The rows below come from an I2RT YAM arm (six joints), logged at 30 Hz.
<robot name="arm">
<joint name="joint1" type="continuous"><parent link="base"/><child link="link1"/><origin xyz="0 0 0.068" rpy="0 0 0"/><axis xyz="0 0 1"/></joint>
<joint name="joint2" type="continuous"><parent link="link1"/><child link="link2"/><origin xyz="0.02 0.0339 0.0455" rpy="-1.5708 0 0"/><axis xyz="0 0 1"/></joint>
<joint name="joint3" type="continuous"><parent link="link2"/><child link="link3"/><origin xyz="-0.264 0 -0.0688" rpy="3.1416 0 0"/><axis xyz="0 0 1"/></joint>
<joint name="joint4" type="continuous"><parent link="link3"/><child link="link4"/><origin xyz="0.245 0.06 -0.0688" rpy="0 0 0"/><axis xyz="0 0 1"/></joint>
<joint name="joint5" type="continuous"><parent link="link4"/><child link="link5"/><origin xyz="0.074 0.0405 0.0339" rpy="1.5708 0 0"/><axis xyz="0 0 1"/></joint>
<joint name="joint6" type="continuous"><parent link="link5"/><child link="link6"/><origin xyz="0.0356 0 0.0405" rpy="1.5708 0 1.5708"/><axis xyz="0 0 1"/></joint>
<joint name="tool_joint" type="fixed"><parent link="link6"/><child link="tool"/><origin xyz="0 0 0" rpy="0 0 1.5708"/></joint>
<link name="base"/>
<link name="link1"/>
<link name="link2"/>
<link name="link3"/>
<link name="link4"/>
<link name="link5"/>
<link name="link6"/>
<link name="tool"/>
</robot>
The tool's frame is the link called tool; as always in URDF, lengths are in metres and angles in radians. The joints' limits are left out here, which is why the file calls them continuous.
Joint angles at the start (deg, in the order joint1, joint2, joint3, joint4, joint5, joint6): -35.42, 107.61, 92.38, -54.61, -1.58, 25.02
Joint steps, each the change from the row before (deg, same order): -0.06, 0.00, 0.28, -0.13, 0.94, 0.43; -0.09, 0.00, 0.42, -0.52, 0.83, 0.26; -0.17, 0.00, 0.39, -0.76, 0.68, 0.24; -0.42, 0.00, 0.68, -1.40, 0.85, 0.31; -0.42, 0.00, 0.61, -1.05, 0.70, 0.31; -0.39, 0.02, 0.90, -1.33, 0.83, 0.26; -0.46, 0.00, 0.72, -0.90, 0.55, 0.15; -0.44, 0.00, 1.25, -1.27, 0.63, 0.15; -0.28, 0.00, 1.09, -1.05, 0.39, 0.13; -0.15, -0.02, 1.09, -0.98, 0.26, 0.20; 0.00, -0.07, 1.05, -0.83, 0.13, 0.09; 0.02, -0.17, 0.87, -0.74, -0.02, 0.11; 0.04, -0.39, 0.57, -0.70, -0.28, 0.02; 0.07, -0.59, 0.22, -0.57, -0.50, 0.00
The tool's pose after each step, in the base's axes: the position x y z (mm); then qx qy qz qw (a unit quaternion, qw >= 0). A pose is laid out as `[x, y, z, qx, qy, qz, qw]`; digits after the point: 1 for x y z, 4 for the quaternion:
[317.9, -226.1, 257.1, 0.4982, 0.8489, -0.0099, 0.1761]
[317.1, -226.9, 258.9, 0.5020, 0.8469, -0.0167, 0.1747]
[315.7, -227.8, 260.4, 0.5062, 0.8450, -0.0222, 0.1710]
[312.6, -229.8, 262.9, 0.5131, 0.8420, -0.0291, 0.1642]
[310.0, -231.9, 265.3, 0.5195, 0.8387, -0.0349, 0.1598]
[307.5, -234.0, 268.9, 0.5254, 0.8355, -0.0419, 0.1553]
[305.0, -236.4, 272.0, 0.5305, 0.8324, -0.0469, 0.1531]
[302.7, -238.8, 277.5, 0.5354, 0.8291, -0.0527, 0.1523]
[301.1, -240.3, 282.4, 0.5387, 0.8267, -0.0562, 0.1523]
[300.1, -241.0, 287.3, 0.5414, 0.8246, -0.0585, 0.1532]
[299.8, -240.9, 292.5, 0.5421, 0.8237, -0.0597, 0.1556]
[299.3, -240.3, 297.5, 0.5426, 0.8228, -0.0596, 0.1582]
[298.1, -238.8, 302.3, 0.5420, 0.8229, -0.0573, 0.1607]
[296.4, -236.5, 306.8, 0.5409, 0.8234, -0.0531, 0.1633]

